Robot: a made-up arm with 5 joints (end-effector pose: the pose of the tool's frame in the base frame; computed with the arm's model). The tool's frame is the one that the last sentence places. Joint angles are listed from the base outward.
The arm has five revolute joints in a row. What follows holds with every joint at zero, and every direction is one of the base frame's.
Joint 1 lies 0.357 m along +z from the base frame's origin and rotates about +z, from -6.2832 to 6.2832 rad.
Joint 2 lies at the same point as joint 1 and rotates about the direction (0, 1, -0.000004), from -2.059 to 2.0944 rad.
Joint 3 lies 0.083 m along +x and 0.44 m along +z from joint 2 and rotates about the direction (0, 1, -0.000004), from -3.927 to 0.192 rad.
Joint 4 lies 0.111 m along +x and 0.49 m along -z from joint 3 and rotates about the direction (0, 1, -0.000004), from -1.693 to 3.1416 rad.
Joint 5 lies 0.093 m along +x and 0.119 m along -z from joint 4 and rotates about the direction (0, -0.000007, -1), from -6.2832 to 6.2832 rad.
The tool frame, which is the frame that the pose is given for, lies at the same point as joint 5; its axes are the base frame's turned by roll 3.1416, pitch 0 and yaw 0 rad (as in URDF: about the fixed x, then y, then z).
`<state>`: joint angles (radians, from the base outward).
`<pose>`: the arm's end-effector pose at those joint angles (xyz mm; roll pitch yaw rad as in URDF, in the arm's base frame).
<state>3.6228 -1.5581 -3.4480 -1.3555 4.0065</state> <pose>685.9 358.1 86.1 3.0819 0.0508 -0.3852</pose>
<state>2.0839 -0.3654 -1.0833 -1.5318 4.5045</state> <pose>-170.6 302.7 980.5 0.1577 0.0331 -2.8338</pose>
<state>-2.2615 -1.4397 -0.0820 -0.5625 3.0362</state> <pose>-81.2 -98.3 723.1 -0.1844 1.0476 -2.4736</pose>
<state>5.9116 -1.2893 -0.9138 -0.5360 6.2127</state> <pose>-101.5 39.5 1084.0 0.0300 -0.4014 2.6934</pose>
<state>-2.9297 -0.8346 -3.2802 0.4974 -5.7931</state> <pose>855.5 184.0 961.1 0.2380 0.4160 0.7524</pose>
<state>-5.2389 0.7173 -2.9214 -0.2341 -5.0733</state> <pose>345.3 594.1 1164.4 -0.6707 -0.2304 -0.8068</pose>
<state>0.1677 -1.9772 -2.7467 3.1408 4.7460</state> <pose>-796.5 -134.8 237.1 1.5585 -0.0336 1.7389</pose>
